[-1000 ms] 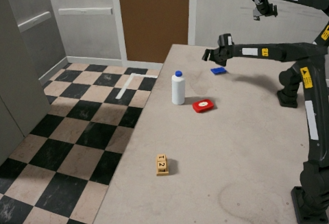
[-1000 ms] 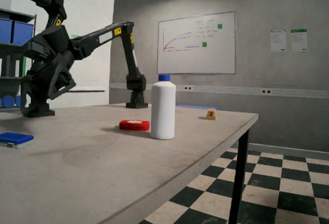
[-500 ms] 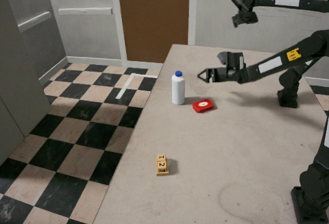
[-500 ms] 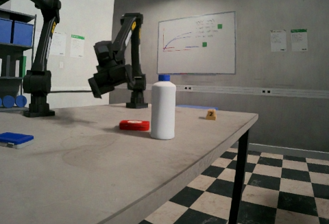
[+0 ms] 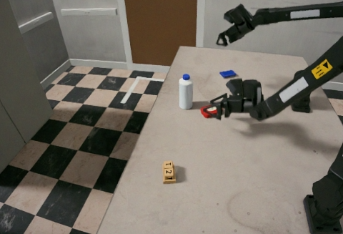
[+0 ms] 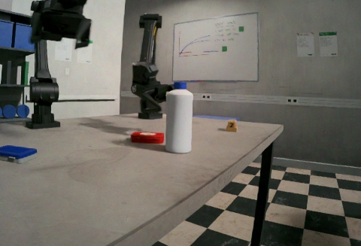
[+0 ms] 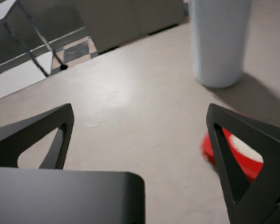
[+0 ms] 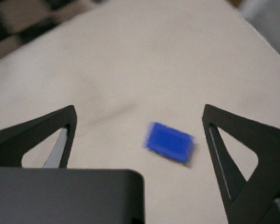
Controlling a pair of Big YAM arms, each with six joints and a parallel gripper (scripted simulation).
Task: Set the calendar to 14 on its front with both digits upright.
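Now: left hand 28 cm to the right of the wooden calendar tray, 10 cm above it and 8 cm short of it. Also, from my left hand: bottle: 12 cm ahead, 11 cm to the right, 3 cm below; then blue flat box: 46 cm to the right, 10 cm below, 4 cm behind; then red flat box: 11 cm to the right, 9 cm below.
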